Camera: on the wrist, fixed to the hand. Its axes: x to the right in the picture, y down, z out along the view.
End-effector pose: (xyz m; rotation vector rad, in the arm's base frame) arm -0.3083 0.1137 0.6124 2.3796 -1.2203 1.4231
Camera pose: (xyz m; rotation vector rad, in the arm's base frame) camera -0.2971 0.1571 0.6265 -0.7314 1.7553 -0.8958
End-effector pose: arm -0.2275 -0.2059 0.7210 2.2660 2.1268 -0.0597
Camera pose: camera -0.2688 -0.2137 0.7419 -2.9271 0.1666 0.6491
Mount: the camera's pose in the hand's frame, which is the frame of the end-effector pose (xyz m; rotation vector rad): -0.0114 -0.0408 -0.0203 0.4845 -0.2070 1.5768
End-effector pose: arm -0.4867 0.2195 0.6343 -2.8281 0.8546 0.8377
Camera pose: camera -0.4632 0.2551 0.6539 -1.1912 2.6929 0.7076
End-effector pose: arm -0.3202 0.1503 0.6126 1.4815 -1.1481 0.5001
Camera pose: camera -0.2845 0.1685 0.5881 0.6808 -2.3630 1.7848
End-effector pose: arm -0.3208 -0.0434 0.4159 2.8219 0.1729 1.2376
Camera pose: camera -0.3467 -0.0042 0.4174 -1.7230 1.2809 -0.4774
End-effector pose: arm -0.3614 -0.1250 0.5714 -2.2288 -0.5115 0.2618
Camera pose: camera -0.3757 -0.1200 0.6159 -1.6411 1.1977 1.2312
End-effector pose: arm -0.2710 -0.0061 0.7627 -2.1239 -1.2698 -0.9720
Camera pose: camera -0.3176 -0.0080 0.7685 -1.9752 0.3158 0.2372
